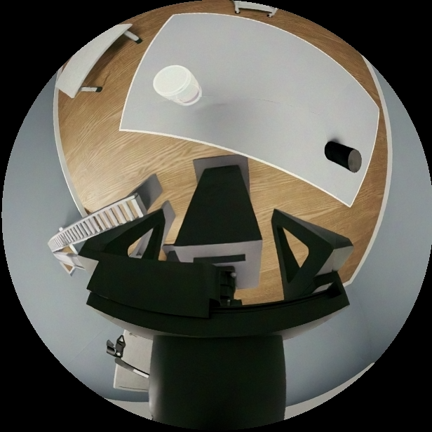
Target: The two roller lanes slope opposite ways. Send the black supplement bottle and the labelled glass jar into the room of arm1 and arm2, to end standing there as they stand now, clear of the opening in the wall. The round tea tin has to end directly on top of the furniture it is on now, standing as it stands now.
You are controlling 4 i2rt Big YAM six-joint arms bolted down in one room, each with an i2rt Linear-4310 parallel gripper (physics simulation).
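A whitish, see-through round jar with a pale lid [176,82], seemingly the labelled glass jar, stands upright on a grey furniture top with white edges [280,65], towards its left. A plain black cylinder with a flat grey-brown top [341,155] stands near the right front corner; whether it is the bottle or the tea tin I cannot tell. My arm4 gripper [218,214] is open, its fingers wide apart with no object between them, short of the furniture's front edge. A small distant gripper, seemingly arm3's [115,346], shows at lower left; its opening is unclear. Arm1 and arm2 do not show.
A dark pedestal [218,210] stands below my fingers. A roller lane [95,226] runs to the left, beside my left finger. A white bench-like piece [95,57] stands at upper left, and part of another white-legged piece [255,7] shows at the top. Blue-grey walls [30,175] enclose the room.
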